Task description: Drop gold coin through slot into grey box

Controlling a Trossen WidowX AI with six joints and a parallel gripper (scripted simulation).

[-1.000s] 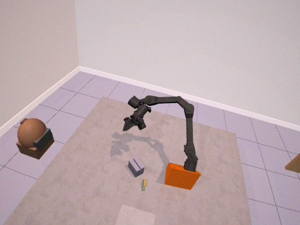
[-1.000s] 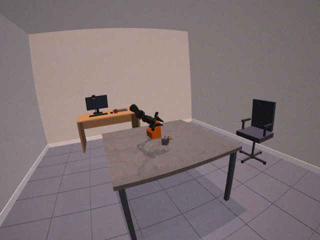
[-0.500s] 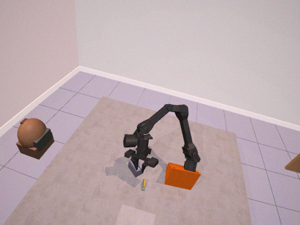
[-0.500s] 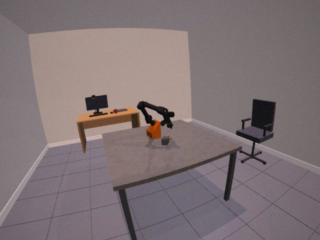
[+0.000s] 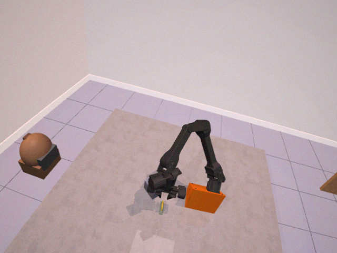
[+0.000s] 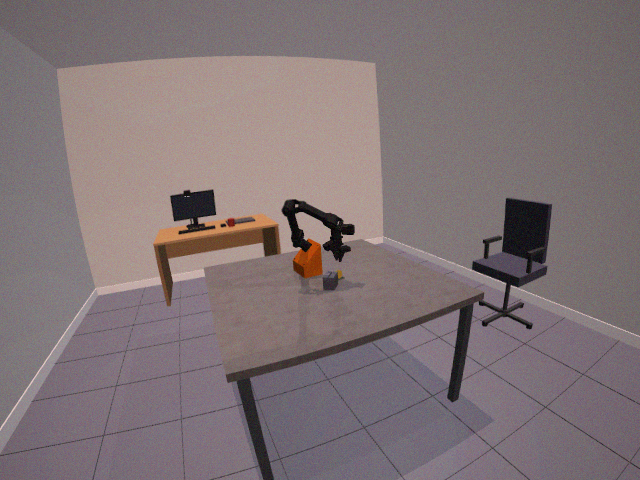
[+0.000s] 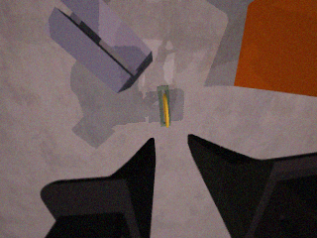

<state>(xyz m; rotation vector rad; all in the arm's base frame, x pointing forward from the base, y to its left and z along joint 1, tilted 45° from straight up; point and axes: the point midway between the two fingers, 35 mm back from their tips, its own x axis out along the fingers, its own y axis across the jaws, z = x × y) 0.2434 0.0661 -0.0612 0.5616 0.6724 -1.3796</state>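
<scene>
Now: the gold coin 80 mm below my gripper tip.
</scene>
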